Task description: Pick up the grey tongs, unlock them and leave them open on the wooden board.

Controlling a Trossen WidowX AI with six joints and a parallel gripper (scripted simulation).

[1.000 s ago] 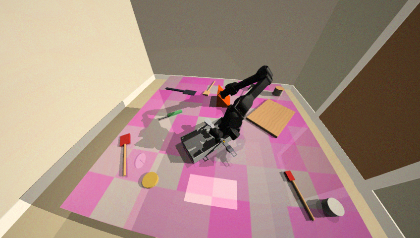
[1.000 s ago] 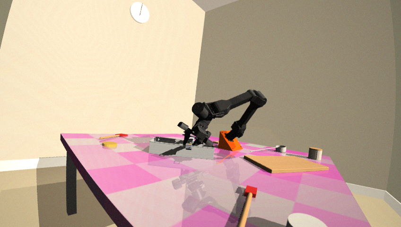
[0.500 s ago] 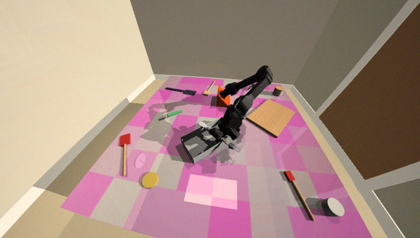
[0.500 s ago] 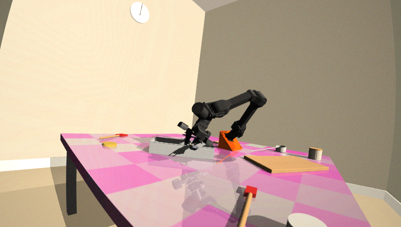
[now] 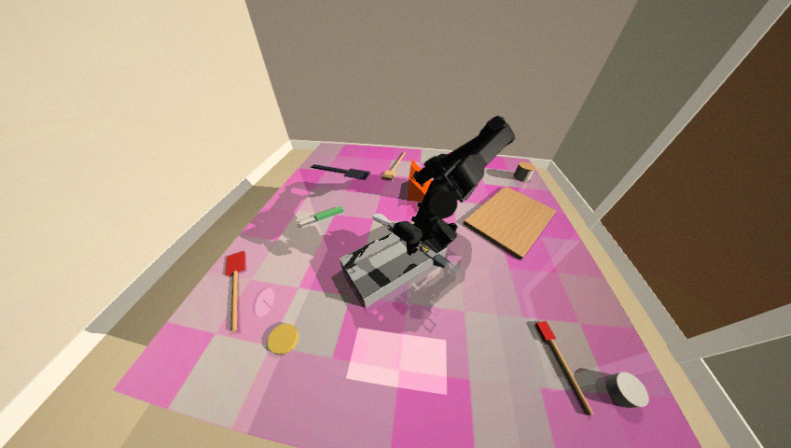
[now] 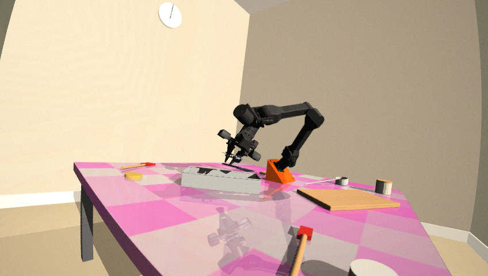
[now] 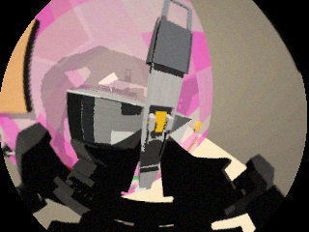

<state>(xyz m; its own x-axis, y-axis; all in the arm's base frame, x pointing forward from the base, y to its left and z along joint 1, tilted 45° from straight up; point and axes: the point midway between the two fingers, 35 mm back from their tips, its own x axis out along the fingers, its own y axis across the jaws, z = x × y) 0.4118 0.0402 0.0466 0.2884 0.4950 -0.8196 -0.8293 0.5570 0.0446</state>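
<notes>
The yellow lock piece lies 4 cm to the left of my gripper tip and 3 cm above it. Also, from my gripper tip: green-handled knife: 15 cm behind, 40 cm to the right, 10 cm below; then roasting tin: 2 cm behind, 5 cm to the right, 7 cm below; then yellow disc: 28 cm ahead, 26 cm to the right, 9 cm below.
</notes>
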